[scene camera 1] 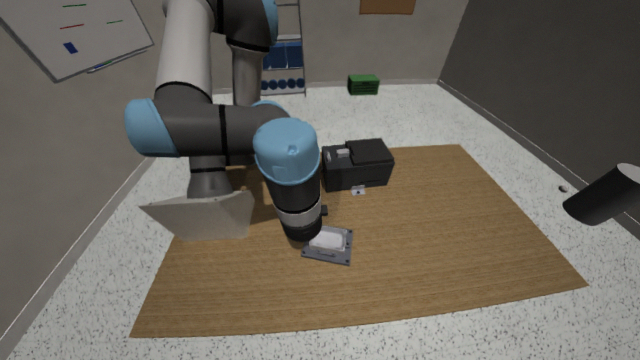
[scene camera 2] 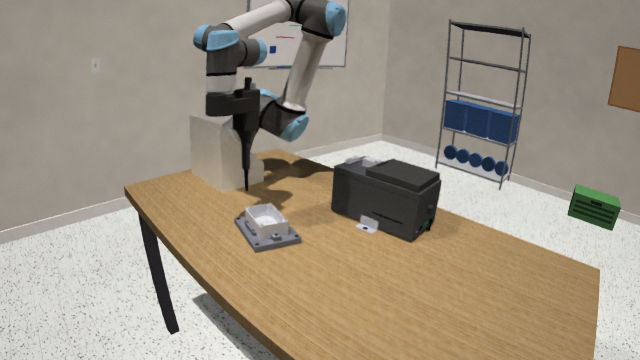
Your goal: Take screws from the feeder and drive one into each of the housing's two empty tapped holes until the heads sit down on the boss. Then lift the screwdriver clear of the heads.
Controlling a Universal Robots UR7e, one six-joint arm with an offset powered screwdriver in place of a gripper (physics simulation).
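The white open-topped housing sits on a dark grey base plate. A small round boss shows at its near end in scene camera 2; whether it holds a screw is too small to tell. The far end's boss is hidden. The black screw feeder stands apart from the housing. My screwdriver points straight down, its tip clear above the housing's far left corner. I cannot make out a screw on the tip. In scene camera 1 the wrist hides the tip.
A small light bracket sits at the feeder's front foot. The wooden table carries everything. A pale block stands by the arm's base. A shelf rack and a green crate are beyond the table.
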